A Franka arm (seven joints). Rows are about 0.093 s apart.
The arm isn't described. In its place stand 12 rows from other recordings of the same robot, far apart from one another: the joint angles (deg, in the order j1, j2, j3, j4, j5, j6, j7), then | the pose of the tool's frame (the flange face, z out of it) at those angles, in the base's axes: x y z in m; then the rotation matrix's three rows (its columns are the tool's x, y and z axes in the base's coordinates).
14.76, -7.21, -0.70, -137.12, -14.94, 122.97, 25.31 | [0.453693 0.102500 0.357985], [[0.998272 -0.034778 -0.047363], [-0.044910 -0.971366 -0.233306], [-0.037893 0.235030 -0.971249]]
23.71, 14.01, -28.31, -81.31, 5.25, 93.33, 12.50 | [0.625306 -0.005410 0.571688], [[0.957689 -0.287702 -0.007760], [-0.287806 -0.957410 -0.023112], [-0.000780 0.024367 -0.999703]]
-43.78, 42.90, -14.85, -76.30, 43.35, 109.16, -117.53 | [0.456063 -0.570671 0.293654], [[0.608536 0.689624 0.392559], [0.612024 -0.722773 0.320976], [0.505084 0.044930 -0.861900]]
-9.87, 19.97, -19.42, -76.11, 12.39, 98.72, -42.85 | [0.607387 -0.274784 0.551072], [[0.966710 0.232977 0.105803], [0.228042 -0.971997 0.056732], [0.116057 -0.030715 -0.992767]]
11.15, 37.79, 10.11, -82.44, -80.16, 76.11, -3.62 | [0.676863 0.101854 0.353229], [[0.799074 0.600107 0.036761], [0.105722 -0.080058 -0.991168], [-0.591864 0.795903 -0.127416]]
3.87, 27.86, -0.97, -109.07, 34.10, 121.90, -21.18 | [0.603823 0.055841 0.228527], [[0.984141 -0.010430 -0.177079], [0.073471 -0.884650 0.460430], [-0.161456 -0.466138 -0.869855]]
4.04, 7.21, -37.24, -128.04, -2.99, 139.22, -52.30 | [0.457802 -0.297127 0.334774], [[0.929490 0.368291 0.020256], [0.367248 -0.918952 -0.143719], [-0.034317 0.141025 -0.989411]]
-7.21, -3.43, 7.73, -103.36, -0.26, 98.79, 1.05 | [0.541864 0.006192 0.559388], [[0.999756 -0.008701 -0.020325], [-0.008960 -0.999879 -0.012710], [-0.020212 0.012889 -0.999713]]
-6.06, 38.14, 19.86, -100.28, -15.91, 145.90, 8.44 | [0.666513 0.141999 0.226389], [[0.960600 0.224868 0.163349], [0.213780 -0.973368 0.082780], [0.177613 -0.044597 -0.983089]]
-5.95, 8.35, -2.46, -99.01, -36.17, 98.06, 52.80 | [0.579302 -0.140195 0.495660], [[0.638022 -0.746369 -0.189374], [-0.691296 -0.446874 -0.567814], [0.339172 0.493191 -0.801077]]
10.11, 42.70, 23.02, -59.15, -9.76, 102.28, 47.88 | [0.687497 0.310214 0.429551], [[0.945638 -0.325217 -0.001528], [-0.322950 -0.939579 0.113552], [-0.038365 -0.106885 -0.993531]]
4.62, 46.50, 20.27, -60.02, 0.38, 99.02, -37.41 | [0.712391 0.235272 0.366058], [[0.552735 0.814463 -0.176449], [0.829481 -0.517294 0.210637], [0.080281 -0.262788 -0.961508]]
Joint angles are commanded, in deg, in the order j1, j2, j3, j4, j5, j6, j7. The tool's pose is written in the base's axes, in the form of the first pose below.
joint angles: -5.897, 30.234, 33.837, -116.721, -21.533, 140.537, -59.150
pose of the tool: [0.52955 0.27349 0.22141], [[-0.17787 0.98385 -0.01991], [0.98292 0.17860 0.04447], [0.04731 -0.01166 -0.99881]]
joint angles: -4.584, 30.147, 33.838, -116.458, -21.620, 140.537, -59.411
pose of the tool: [0.52503 0.28582 0.22386], [[-0.20499 0.97865 -0.01474], [0.97763 0.20545 0.04509], [0.04716 -0.00516 -0.99887]]
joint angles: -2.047, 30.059, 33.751, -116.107, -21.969, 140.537, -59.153
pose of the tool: [0.51469 0.30848 0.22666], [[-0.24568 0.96933 -0.00715], [0.96835 0.24575 0.04365], [0.04407 0.00380 -0.99902]]
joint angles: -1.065, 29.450, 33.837, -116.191, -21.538, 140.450, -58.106
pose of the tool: [0.50937 0.31775 0.23157], [[-0.24099 0.97052 -0.00307], [0.96949 0.24087 0.04560], [0.04500 0.00801 -0.99895]]
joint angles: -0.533, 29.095, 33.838, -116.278, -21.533, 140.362, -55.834
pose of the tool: [0.50635 0.32222 0.23398], [[-0.21197 0.97728 0.00031], [0.97635 0.21175 0.04373], [0.04267 0.00957 -0.99904]]
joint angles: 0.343, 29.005, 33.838, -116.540, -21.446, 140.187, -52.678
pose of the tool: [0.49965 0.32928 0.23277], [[-0.17288 0.98493 -0.00541], [0.98412 0.17296 0.03990], [0.04023 0.00158 -0.99919]]
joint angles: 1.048, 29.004, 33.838, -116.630, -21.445, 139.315, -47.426
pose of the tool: [0.49390 0.33409 0.23082], [[-0.09473 0.99535 -0.01738], [0.99507 0.09519 0.02774], [0.02926 -0.01466 -0.99946]]
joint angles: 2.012, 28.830, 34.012, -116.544, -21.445, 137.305, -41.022
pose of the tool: [0.48560 0.34118 0.23031], [[-0.00298 0.99932 -0.03665], [0.99999 0.00310 0.00323], [0.00334 -0.03664 -0.99932]]
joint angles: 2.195, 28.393, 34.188, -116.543, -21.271, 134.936, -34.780
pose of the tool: [0.48129 0.34084 0.23111], [[0.10059 0.99326 -0.05755], [0.99445 -0.10218 -0.02524], [-0.03095 -0.05469 -0.99802]]
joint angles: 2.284, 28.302, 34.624, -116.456, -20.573, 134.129, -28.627
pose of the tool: [0.47796 0.34427 0.23249], [[0.20673 0.97586 -0.07041], [0.97756 -0.20899 -0.02630], [-0.04038 -0.06339 -0.99717]]
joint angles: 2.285, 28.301, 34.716, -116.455, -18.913, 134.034, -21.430
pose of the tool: [0.47700 0.34520 0.23264], [[0.34540 0.93440 -0.08709], [0.93749 -0.34777 -0.01318], [-0.04260 -0.07709 -0.99611]]
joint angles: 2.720, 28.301, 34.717, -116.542, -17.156, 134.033, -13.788
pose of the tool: [0.47347 0.34896 0.23211], [[0.47866 0.87176 -0.10453], [0.87656 -0.48129 0.00004], [-0.05027 -0.09164 -0.99452]]
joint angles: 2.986, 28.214, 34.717, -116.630, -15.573, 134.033, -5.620
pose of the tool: [0.47113 0.35128 0.23232], [[0.60903 0.78421 -0.11870], [0.79063 -0.61217 0.01226], [-0.06305 -0.10132 -0.99285]]
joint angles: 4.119, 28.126, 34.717, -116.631, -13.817, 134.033, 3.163
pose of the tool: [0.46389 0.36087 0.23311], [[0.72250 0.67838 -0.13341], [0.68673 -0.72648 0.02499], [-0.07996 -0.10967 -0.99075]]
